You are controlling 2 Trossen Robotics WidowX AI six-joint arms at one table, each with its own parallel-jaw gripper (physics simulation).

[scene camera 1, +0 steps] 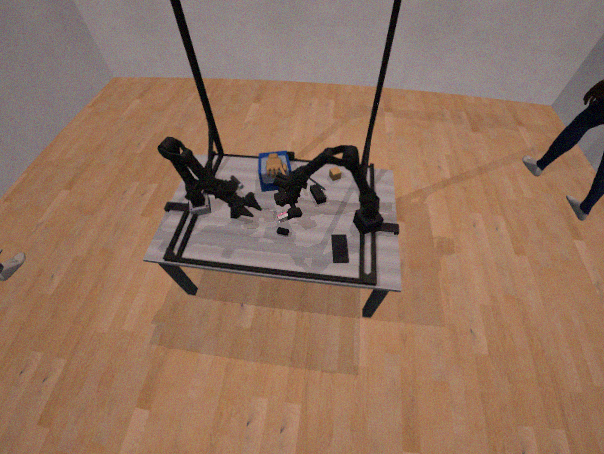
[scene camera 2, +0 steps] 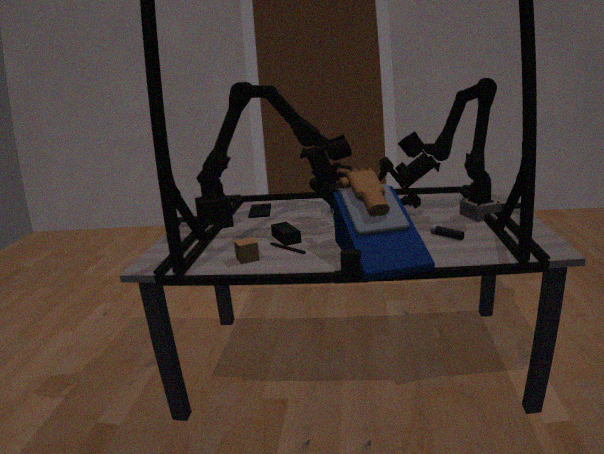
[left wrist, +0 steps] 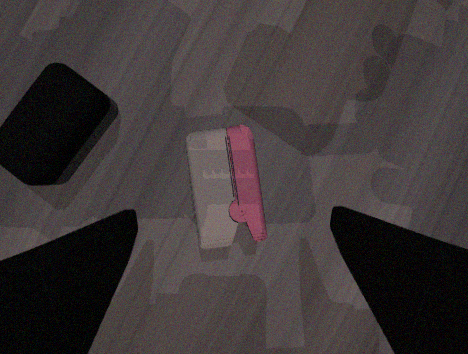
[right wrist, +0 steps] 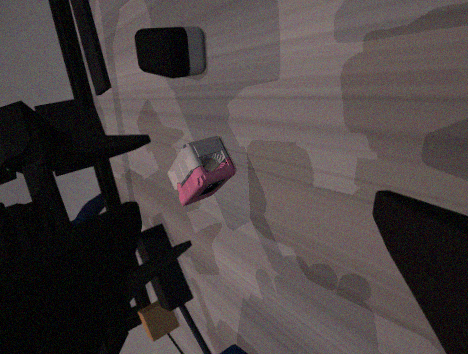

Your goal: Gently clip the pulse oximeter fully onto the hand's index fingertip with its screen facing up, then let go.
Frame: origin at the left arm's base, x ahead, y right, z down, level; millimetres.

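Seen in the pictures: left gripper, fingertip midpoint: [scene camera 1: 285, 212] [left wrist: 235, 218] [right wrist: 170, 189]; right gripper, fingertip midpoint: [scene camera 1: 257, 213] [right wrist: 257, 208]; left arm's base at its link origin: [scene camera 1: 369, 214] [scene camera 2: 212, 197]; right arm's base at its link origin: [scene camera 1: 198, 202] [scene camera 2: 480, 201].
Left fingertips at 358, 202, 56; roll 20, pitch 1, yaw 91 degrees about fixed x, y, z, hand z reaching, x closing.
Pixels of each thing's top centre, then the offset from my left fingertips to it, as dx, dy, dz.
- white-and-pink pulse oximeter at its top centre: [left wrist: 227, 187] [right wrist: 181, 179] [scene camera 1: 283, 214] +13, -3, +7
- small black block at its top centre: [left wrist: 36, 121] [right wrist: 148, 53] [scene camera 1: 282, 230] +45, -89, +6
- black box at its top centre: [right wrist: 150, 272] [scene camera 2: 285, 227] [scene camera 1: 318, 191] -210, +70, +3
- pen at its top centre: [right wrist: 182, 313] [scene camera 2: 285, 245] -242, +149, +29
- wooden cube at its top centre: [right wrist: 145, 325] [scene camera 2: 245, 241] [scene camera 1: 335, 170] -357, +164, -12
- dark slab at its top centre: [right wrist: 86, 40] [scene camera 2: 260, 209] [scene camera 1: 339, 247] -177, -270, +30
- dark cylinder at its top centre: [scene camera 2: 447, 227] +176, +327, +11
The white-and-pink pulse oximeter [scene camera 1: 283, 216] [left wrist: 246, 170] [right wrist: 200, 185] lies on its side on the table, white and pink halves side by side in the left wrist view. Its screen is not visible there. My left gripper [scene camera 1: 289, 207] [left wrist: 235, 218] is open and empty above it, the fingertips on either side of it in the left wrist view. My right gripper [scene camera 1: 256, 212] [right wrist: 257, 208] is open and empty, to the left of the oximeter in scene camera 1. The tan hand [scene camera 1: 275, 166] [scene camera 2: 367, 185] rests palm down on a blue sloped stand [scene camera 2: 395, 250]; its index fingertip is hard to make out.
A small black block [scene camera 1: 283, 231] [left wrist: 55, 125] [right wrist: 165, 52] lies near the oximeter. A black box [scene camera 1: 317, 193] [scene camera 2: 286, 233], a pen [scene camera 2: 287, 248] and a wooden cube [scene camera 1: 335, 173] [scene camera 2: 246, 250] lie beside the stand. A dark slab [scene camera 1: 340, 248] and a dark cylinder [scene camera 2: 448, 233] also lie on the table.
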